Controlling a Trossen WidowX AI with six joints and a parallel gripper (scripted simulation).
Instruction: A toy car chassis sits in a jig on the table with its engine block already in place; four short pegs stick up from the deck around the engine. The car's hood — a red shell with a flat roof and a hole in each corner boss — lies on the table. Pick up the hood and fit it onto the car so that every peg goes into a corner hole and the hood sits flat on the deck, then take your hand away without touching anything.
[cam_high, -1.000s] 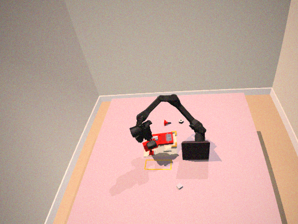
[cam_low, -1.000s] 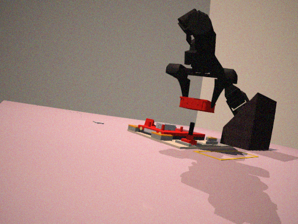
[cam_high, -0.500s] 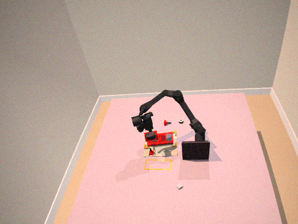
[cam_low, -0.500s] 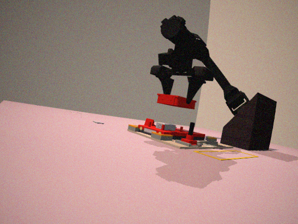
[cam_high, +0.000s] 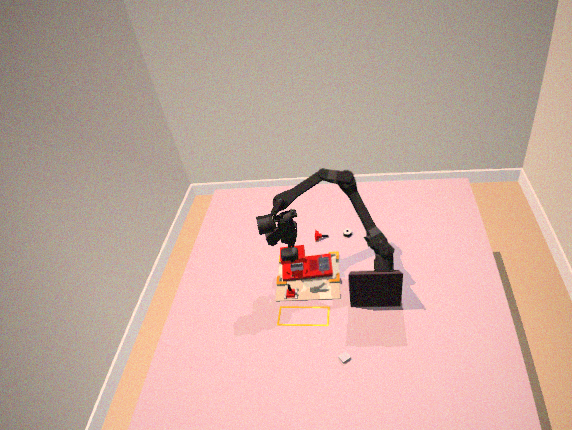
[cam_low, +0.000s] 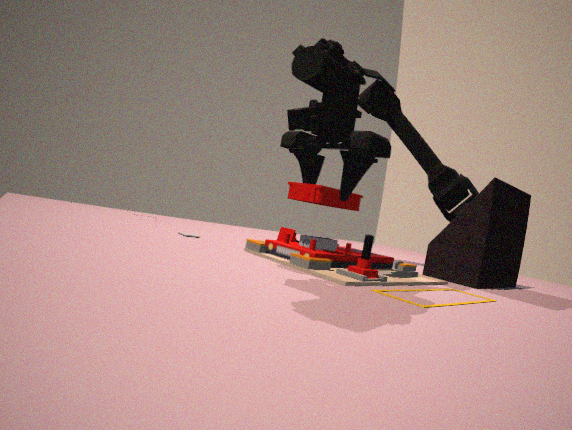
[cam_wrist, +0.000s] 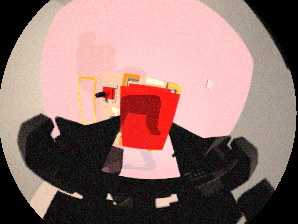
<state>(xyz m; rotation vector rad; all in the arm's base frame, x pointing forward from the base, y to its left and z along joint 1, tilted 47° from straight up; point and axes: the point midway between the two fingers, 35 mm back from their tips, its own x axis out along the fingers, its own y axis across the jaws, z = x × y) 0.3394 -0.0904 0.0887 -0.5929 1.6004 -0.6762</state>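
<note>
The grey engine block is 1 cm behind my gripper tip and 8 cm below it. The rest, counted from my gripper tip: jig 4 cm behind, 2 cm to the left, 9 cm below; then red hood 1 cm above.
</note>
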